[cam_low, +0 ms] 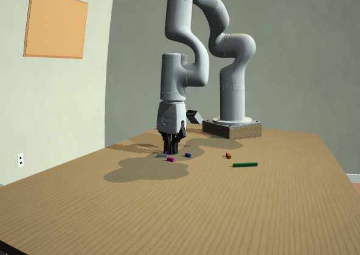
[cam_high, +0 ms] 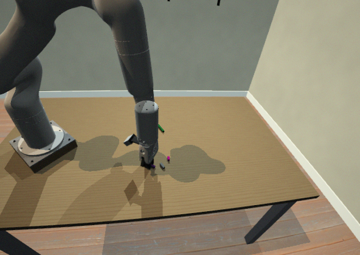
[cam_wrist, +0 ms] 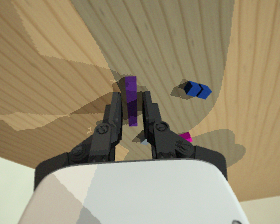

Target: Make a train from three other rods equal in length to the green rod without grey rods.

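Now: the purple rod 2 cm below my hand. Round my hand: grey rod 6 cm ahead, 2 cm below, 1 cm to the right; then orange rod 19 cm to the left, 4 cm behind, 2 cm below; then magenta rod 9 cm ahead, 4 cm to the left, 2 cm below.
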